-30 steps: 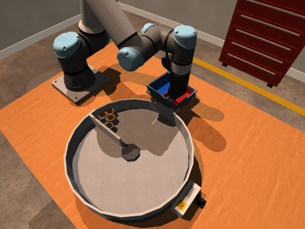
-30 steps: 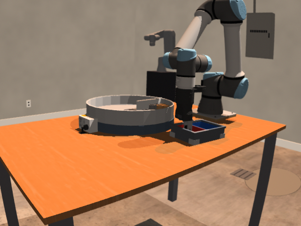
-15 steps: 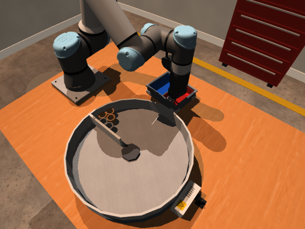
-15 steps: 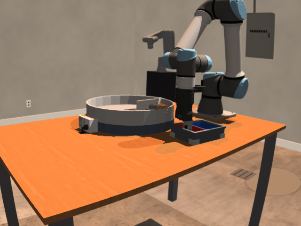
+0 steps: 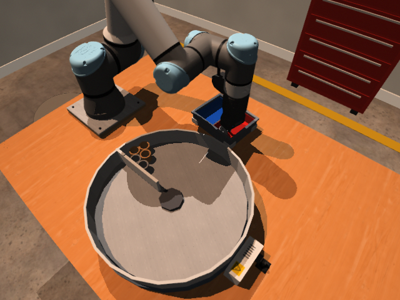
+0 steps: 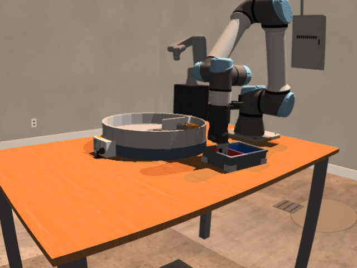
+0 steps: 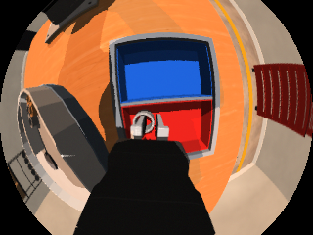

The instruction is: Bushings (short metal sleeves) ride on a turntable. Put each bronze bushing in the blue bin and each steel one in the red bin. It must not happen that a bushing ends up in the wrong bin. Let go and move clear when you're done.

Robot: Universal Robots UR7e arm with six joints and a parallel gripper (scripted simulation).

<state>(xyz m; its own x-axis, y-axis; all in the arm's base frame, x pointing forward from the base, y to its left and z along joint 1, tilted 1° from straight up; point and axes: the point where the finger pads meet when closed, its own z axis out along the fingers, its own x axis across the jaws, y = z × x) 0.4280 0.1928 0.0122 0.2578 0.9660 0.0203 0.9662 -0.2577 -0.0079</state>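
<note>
The bin lies 3 cm behind my hand and 3 cm to the left of it. From my hand the other things lie so: turntable 5 cm ahead, 32 cm to the right, 2 cm above.
</note>
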